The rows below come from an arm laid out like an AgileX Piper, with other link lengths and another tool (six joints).
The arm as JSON. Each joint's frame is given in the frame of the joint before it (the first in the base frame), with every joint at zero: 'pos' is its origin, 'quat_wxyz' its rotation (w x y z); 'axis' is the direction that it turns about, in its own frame. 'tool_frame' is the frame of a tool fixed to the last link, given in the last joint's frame.
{
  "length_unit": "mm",
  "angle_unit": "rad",
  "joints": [
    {
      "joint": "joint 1",
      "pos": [
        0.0,
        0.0,
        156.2
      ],
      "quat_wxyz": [
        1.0,
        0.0,
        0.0,
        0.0
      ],
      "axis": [
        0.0,
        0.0,
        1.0
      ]
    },
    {
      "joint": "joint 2",
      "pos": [
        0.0,
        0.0,
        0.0
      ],
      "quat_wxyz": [
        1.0,
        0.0,
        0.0,
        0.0
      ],
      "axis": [
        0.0,
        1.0,
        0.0
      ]
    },
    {
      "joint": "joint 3",
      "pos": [
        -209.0,
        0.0,
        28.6
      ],
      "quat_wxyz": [
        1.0,
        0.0,
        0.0,
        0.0
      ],
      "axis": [
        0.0,
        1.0,
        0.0
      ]
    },
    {
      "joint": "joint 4",
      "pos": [
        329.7,
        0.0,
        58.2
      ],
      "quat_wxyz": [
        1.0,
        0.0,
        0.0,
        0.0
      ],
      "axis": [
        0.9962,
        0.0,
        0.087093
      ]
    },
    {
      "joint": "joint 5",
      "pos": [
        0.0,
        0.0,
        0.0
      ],
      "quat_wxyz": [
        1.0,
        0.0,
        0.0,
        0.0
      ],
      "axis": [
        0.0,
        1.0,
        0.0
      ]
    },
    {
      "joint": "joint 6",
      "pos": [
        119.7,
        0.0,
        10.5
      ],
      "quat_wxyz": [
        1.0,
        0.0,
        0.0,
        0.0
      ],
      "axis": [
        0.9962,
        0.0,
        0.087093
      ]
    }
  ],
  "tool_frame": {
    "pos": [
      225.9,
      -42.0,
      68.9
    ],
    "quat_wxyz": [
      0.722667,
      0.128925,
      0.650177,
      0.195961
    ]
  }
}
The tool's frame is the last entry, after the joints.
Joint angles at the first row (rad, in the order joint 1, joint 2, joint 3, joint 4, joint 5, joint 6):
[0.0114, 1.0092, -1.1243, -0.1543, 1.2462, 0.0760]
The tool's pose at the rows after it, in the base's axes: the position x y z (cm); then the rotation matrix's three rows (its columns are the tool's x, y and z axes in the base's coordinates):
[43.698, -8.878, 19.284], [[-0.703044, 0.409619, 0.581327], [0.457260, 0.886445, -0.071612], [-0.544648, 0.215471, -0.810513]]
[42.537, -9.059, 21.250], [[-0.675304, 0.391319, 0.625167], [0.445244, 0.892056, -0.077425], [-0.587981, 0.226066, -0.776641]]
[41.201, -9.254, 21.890], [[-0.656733, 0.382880, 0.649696], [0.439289, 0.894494, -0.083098], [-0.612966, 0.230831, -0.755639]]
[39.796, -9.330, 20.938], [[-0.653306, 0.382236, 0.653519], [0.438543, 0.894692, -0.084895], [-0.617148, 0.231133, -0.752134]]
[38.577, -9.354, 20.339], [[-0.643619, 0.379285, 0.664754], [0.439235, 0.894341, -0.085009], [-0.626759, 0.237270, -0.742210]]
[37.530, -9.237, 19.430], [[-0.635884, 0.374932, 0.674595], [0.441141, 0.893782, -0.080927], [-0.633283, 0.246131, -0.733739]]
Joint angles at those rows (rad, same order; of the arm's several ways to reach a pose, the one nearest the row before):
[0.0114, 0.8988, -1.0687, -0.1543, 1.2462, 0.0714]
[0.0114, 0.7914, -1.0196, -0.1613, 1.2484, 0.0598]
[0.0114, 0.6919, -0.9565, -0.1677, 1.2522, 0.0547]
[0.0114, 0.5989, -0.8732, -0.1694, 1.2567, 0.0538]
[0.0114, 0.5034, -0.7969, -0.1694, 1.2609, 0.0539]
[0.0114, 0.4080, -0.7170, -0.1650, 1.2632, 0.0538]

